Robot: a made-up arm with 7 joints. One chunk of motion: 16 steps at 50 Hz.
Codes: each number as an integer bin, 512 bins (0 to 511) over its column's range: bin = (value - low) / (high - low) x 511, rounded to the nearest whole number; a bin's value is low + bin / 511 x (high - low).
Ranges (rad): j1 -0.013..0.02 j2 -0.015..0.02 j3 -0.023..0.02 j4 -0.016..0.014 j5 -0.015..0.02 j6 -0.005..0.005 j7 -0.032..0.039
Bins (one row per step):
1: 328 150 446 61 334 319 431
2: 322 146 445 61 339 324 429
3: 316 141 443 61 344 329 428
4: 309 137 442 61 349 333 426
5: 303 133 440 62 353 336 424
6: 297 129 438 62 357 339 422
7: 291 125 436 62 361 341 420
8: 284 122 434 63 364 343 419
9: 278 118 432 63 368 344 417
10: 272 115 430 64 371 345 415
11: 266 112 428 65 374 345 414
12: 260 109 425 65 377 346 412
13: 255 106 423 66 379 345 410
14: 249 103 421 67 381 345 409
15: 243 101 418 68 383 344 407
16: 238 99 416 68 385 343 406
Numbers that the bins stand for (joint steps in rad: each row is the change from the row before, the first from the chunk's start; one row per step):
1: 0.00818 -0.00473 0.01453 -0.01242 0.00788 0.00124 0.02788
2: 0.00779 -0.00500 0.01445 -0.01242 0.00822 0.00134 0.02761
3: 0.00741 -0.00534 0.01428 -0.01242 0.00856 0.00144 0.02747
4: 0.00695 -0.00562 0.01419 -0.01242 0.00890 0.00152 0.02719
5: 0.00657 -0.00589 0.01403 -0.01236 0.00918 0.00158 0.02691
6: 0.00618 -0.00616 0.01386 -0.01236 0.00945 0.00163 0.02663
7: 0.00579 -0.00644 0.01369 -0.01236 0.00973 0.00167 0.02636
8: 0.00534 -0.00664 0.01352 -0.01230 0.00993 0.00171 0.02622
9: 0.00495 -0.00692 0.01335 -0.01230 0.01021 0.00173 0.02594
10: 0.00457 -0.00712 0.01318 -0.01224 0.01041 0.00175 0.02566
11: 0.00418 -0.00733 0.01302 -0.01218 0.01062 0.00175 0.02552
12: 0.00379 -0.00753 0.01276 -0.01218 0.01082 0.00177 0.02524
13: 0.00347 -0.00774 0.01259 -0.01213 0.01096 0.00175 0.02497
14: 0.00308 -0.00795 0.01243 -0.01207 0.01110 0.00175 0.02483
15: 0.00269 -0.00808 0.01217 -0.01201 0.01123 0.00173 0.02455
16: 0.00237 -0.00822 0.01201 -0.01201 0.01137 0.00171 0.02441

